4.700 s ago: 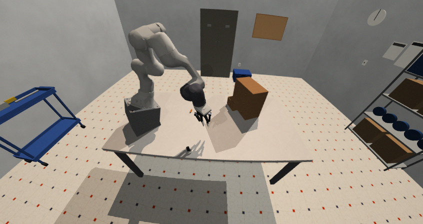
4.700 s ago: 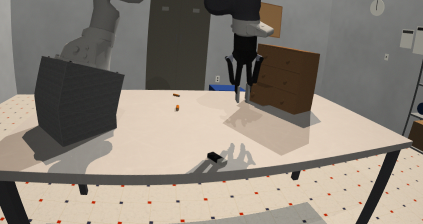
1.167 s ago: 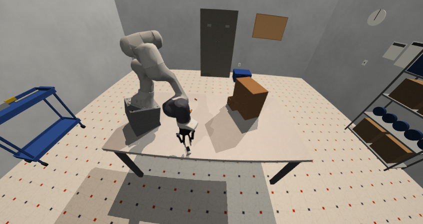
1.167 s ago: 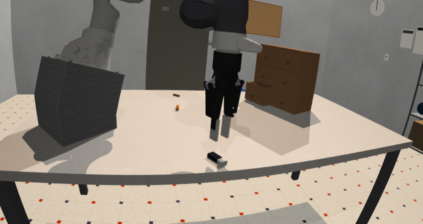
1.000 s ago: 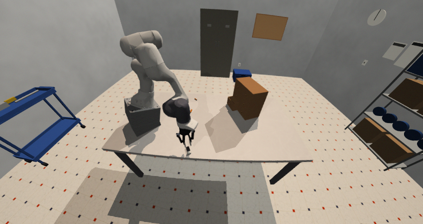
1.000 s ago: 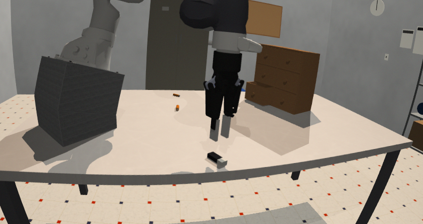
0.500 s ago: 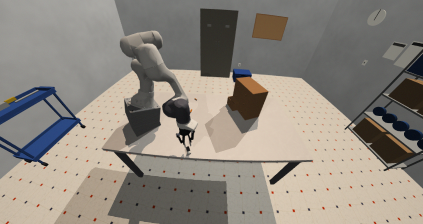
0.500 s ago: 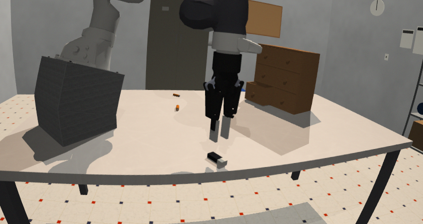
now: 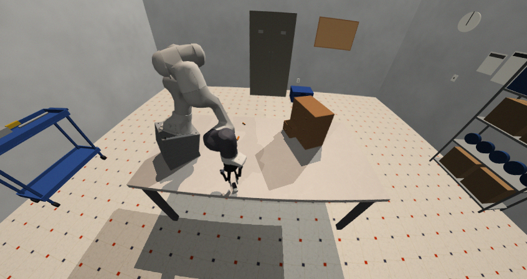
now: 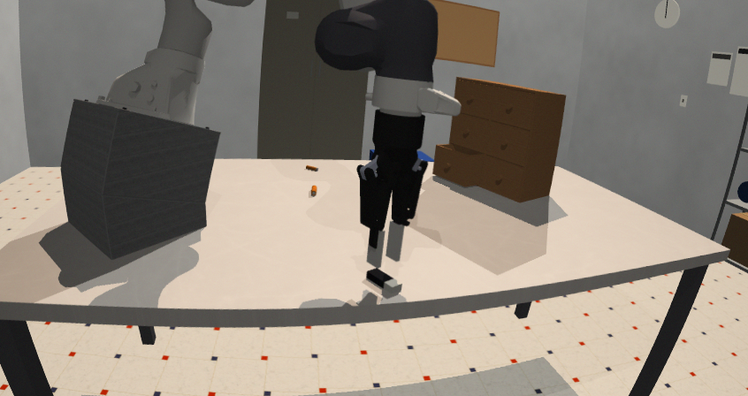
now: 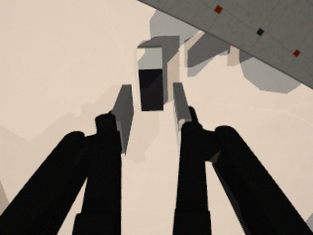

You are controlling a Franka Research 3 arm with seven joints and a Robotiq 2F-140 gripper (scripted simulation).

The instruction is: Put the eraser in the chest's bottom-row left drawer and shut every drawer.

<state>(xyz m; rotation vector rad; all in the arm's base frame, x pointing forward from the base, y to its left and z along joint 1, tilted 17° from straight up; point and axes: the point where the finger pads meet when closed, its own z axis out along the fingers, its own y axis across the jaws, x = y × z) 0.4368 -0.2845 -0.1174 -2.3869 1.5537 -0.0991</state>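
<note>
My hand is 7 cm above the eraser, 1 cm to the left of it and 1 cm short of it.
</note>
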